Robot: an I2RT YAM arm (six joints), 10 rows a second.
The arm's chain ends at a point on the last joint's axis. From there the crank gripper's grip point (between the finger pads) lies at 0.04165 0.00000 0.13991 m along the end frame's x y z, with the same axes.
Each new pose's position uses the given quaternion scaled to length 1; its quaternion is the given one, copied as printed.
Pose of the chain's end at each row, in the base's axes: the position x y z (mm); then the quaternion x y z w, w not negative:
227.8, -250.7, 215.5, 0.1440, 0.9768, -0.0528, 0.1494
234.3, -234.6, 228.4, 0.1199, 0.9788, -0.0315, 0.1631
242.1, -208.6, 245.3, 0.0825, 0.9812, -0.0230, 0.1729
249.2, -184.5, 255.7, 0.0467, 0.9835, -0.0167, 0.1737
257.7, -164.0, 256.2, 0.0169, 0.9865, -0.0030, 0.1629
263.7, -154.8, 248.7, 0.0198, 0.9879, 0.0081, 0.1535
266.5, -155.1, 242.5, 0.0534, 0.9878, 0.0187, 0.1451
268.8, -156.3, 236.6, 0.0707, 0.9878, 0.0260, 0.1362
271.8, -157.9, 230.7, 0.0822, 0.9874, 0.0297, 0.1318
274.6, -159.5, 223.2, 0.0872, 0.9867, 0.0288, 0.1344
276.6, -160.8, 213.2, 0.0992, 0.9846, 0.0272, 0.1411
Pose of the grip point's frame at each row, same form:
228.4, -260.1, 69.8, 0.1440, 0.9768, -0.0528, 0.1494
239.7, -239.4, 82.6, 0.1199, 0.9788, -0.0315, 0.1631
250.4, -212.5, 99.6, 0.0825, 0.9812, -0.0230, 0.1729
257.8, -187.8, 110.0, 0.0467, 0.9835, -0.0167, 0.1737
263.2, -164.3, 110.3, 0.0169, 0.9865, -0.0030, 0.1629
266.5, -151.7, 102.8, 0.0198, 0.9879, 0.0081, 0.1535
267.2, -147.5, 96.7, 0.0534, 0.9878, 0.0187, 0.1451
267.3, -145.7, 91.0, 0.0707, 0.9878, 0.0260, 0.1362
269.3, -145.6, 85.3, 0.0822, 0.9874, 0.0297, 0.1318
272.9, -147.3, 77.7, 0.0872, 0.9867, 0.0288, 0.1344
277.1, -148.8, 67.7, 0.0992, 0.9846, 0.0272, 0.1411

